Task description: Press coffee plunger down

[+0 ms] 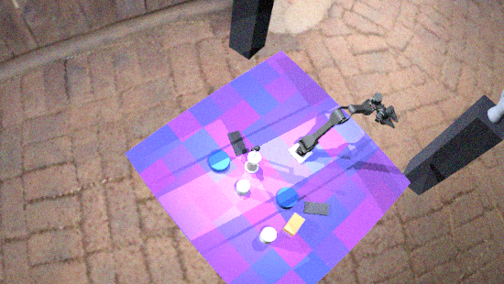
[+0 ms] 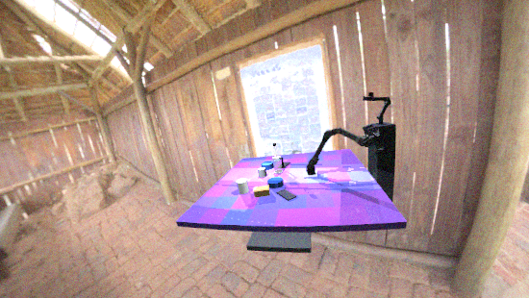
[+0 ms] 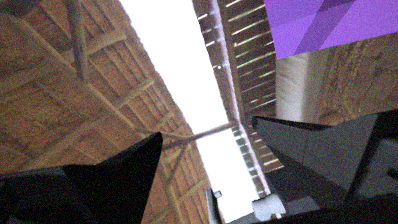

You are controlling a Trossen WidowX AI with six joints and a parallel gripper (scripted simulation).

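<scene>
My gripper tip is now 640 mm short of the coffee press, 560 mm to the left of it and 170 mm above it. From my gripper tip the other things lie so: orange block (780 mm ahead, 280 mm below, 150 mm to the right); white cylinder (930 mm ahead, 250 mm below, 230 mm to the right).
</scene>
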